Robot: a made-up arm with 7 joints.
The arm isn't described. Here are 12 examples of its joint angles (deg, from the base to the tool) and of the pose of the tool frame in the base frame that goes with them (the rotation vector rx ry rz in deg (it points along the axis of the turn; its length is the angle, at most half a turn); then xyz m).
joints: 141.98 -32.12 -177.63 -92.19 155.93 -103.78 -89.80
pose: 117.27 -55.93 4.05 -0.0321 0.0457 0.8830
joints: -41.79 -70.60 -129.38 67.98 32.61 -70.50 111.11
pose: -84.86 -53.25 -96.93 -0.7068 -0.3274 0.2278
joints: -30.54 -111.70 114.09 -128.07 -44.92 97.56 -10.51
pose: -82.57 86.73 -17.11 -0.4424 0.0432 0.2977
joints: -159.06 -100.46 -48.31 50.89 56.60 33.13 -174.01
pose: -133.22 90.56 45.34 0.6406 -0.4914 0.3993
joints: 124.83 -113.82 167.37 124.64 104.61 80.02 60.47
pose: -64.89 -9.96 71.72 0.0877 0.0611 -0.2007
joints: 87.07 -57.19 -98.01 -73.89 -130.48 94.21 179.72
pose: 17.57 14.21 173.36 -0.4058 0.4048 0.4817
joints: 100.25 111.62 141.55 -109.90 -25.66 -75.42 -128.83
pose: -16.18 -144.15 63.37 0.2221 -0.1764 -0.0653
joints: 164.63 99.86 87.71 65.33 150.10 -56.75 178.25
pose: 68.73 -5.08 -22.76 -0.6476 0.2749 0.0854
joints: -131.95 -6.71 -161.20 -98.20 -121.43 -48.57 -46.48
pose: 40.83 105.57 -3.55 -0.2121 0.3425 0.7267
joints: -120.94 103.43 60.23 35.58 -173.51 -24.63 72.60
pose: 61.19 44.48 -120.62 -0.1422 0.8088 -0.0933
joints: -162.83 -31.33 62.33 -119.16 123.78 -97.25 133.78
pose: 84.42 139.71 52.00 0.1469 -0.3883 0.4827
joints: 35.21 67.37 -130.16 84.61 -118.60 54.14 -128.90
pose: -173.69 -27.28 1.42 0.4694 0.0050 0.7467
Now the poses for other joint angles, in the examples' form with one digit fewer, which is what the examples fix.
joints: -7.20 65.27 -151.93 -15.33 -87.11 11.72 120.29
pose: -60.1 -90.4 31.5 0.891 0.034 0.523
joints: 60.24 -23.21 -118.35 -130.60 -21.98 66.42 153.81
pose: -85.3 77.3 -27.8 -0.289 -0.211 0.541
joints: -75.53 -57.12 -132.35 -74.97 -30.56 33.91 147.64
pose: -78.1 -98.1 -9.3 0.237 -0.458 0.813
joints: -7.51 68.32 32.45 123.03 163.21 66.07 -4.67
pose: -38.2 -60.3 -7.6 0.447 -0.209 0.057
